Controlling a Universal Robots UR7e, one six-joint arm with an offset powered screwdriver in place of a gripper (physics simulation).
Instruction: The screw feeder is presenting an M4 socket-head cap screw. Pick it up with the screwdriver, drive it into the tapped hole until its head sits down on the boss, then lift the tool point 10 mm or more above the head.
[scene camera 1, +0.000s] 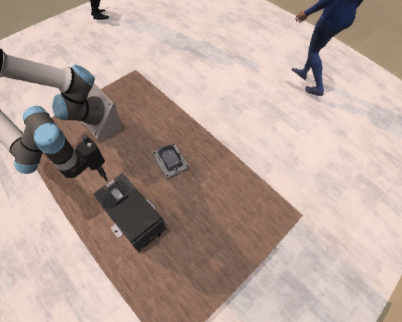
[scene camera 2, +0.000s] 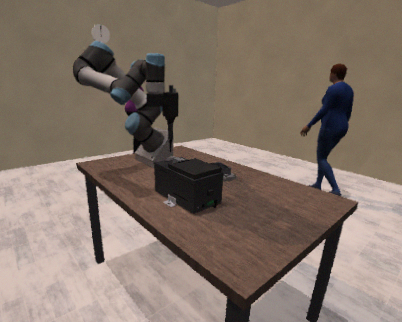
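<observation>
The black screw feeder (scene camera 1: 132, 215) (scene camera 2: 187, 186) stands on the table. My screwdriver (scene camera 1: 105, 178) (scene camera 2: 171, 148) points down, its thin tip at the feeder's end nearest the robot base. The tip appears close above or at that end; the exact gap cannot be told. The screw is too small to make out, and whether one is on the tip cannot be told. The grey plate with a dark raised part (scene camera 1: 171, 159) lies on the table beside the feeder, apart from the tool; in scene camera 2 it is partly hidden behind the feeder. The tapped hole cannot be made out.
The wooden table (scene camera 1: 225, 210) (scene camera 2: 280, 215) carries the grey robot base block (scene camera 1: 111, 122) near its far end. A small metal bracket (scene camera 1: 116, 230) (scene camera 2: 170, 201) sits at the feeder's side. A person in blue (scene camera 1: 327, 37) (scene camera 2: 335, 112) is on the floor beyond the table.
</observation>
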